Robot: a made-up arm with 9 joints.
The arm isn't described. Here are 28 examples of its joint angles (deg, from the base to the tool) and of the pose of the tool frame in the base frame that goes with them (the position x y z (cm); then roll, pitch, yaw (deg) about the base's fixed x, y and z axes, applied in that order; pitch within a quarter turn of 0, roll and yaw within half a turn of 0).
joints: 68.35 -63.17 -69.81 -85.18 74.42 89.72 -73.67 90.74 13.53
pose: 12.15 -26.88 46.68 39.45 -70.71 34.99
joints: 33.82 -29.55 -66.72 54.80 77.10 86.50 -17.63 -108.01 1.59
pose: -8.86 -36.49 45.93 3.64 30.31 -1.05
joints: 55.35 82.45 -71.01 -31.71 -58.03 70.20 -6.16 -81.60 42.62
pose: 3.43 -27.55 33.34 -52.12 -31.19 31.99
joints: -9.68 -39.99 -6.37 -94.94 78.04 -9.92 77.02 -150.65 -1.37
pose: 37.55 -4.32 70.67 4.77 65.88 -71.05
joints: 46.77 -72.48 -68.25 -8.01 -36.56 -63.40 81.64 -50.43 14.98
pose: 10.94 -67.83 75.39 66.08 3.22 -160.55
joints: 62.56 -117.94 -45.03 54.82 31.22 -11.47 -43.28 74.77 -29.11
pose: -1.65 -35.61 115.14 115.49 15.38 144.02
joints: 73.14 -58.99 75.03 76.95 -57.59 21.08 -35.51 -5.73 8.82
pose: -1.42 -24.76 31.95 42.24 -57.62 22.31
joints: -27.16 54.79 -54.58 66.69 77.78 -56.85 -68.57 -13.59 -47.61
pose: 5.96 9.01 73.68 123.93 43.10 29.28
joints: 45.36 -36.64 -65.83 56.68 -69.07 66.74 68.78 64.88 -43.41
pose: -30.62 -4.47 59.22 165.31 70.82 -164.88
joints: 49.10 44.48 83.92 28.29 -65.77 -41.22 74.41 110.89 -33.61
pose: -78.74 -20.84 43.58 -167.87 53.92 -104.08
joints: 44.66 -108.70 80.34 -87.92 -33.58 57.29 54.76 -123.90 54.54
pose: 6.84 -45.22 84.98 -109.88 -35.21 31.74
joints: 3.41 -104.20 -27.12 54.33 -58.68 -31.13 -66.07 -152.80 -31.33
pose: -16.75 -13.21 66.06 -13.69 13.49 121.80
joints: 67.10 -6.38 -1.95 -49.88 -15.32 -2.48 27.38 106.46 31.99
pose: 14.15 -87.50 39.73 -101.69 0.31 14.72
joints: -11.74 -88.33 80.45 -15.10 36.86 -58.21 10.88 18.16 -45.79
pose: 3.63 -11.15 46.03 -30.96 28.88 139.08
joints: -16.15 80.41 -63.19 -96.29 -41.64 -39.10 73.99 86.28 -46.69
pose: -49.86 -41.10 78.64 94.58 24.42 -170.67
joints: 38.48 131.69 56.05 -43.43 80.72 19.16 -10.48 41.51 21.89
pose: 35.42 -17.24 89.87 113.79 -26.44 -124.92
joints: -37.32 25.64 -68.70 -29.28 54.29 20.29 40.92 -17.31 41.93
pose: -18.49 -46.90 54.21 9.07 -26.24 -85.78
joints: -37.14 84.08 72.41 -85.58 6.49 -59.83 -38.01 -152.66 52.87
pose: -22.36 16.47 75.07 129.04 11.95 113.06
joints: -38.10 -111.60 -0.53 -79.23 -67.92 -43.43 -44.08 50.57 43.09
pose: 49.20 30.27 34.40 63.85 47.10 -83.99
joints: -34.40 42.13 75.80 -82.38 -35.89 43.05 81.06 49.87 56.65
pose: 8.35 40.76 90.70 149.02 18.08 -0.70
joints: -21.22 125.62 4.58 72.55 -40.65 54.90 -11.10 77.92 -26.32
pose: 9.08 30.68 9.00 -50.45 13.51 -103.52
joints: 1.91 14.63 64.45 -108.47 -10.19 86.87 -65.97 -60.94 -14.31
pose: -13.85 19.10 89.50 -174.61 12.71 169.08
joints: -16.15 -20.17 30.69 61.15 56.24 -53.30 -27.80 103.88 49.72
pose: 0.51 -30.17 125.23 157.33 -0.70 -130.45
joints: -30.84 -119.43 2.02 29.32 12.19 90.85 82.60 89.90 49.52
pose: 9.34 67.66 59.30 31.69 54.10 -32.65
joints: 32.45 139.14 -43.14 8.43 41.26 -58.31 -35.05 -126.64 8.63
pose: 2.66 3.29 82.65 94.76 -4.92 -126.75
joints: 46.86 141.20 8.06 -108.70 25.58 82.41 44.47 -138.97 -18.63
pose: -1.93 -14.56 68.11 114.52 -66.05 81.60
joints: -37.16 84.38 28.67 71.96 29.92 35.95 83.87 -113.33 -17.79
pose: -3.35 3.37 55.01 109.04 -31.08 -112.51
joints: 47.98 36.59 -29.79 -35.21 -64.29 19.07 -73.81 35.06 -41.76
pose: -8.29 -10.64 18.20 -17.86 23.26 0.97
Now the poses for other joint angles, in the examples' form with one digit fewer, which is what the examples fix.
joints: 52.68 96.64 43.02 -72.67 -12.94 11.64 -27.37 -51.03 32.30
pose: -16.9 5.7 75.3 121.9 -17.0 34.0
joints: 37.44 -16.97 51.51 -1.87 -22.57 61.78 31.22 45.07 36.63
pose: 12.9 -77.8 59.5 -87.9 15.8 28.8
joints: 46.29 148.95 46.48 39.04 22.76 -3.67 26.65 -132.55 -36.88
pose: -14.8 -2.6 96.2 100.5 26.4 -157.0
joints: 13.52 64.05 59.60 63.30 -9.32 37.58 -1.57 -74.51 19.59
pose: -11.3 23.4 56.5 101.4 -34.2 -28.6
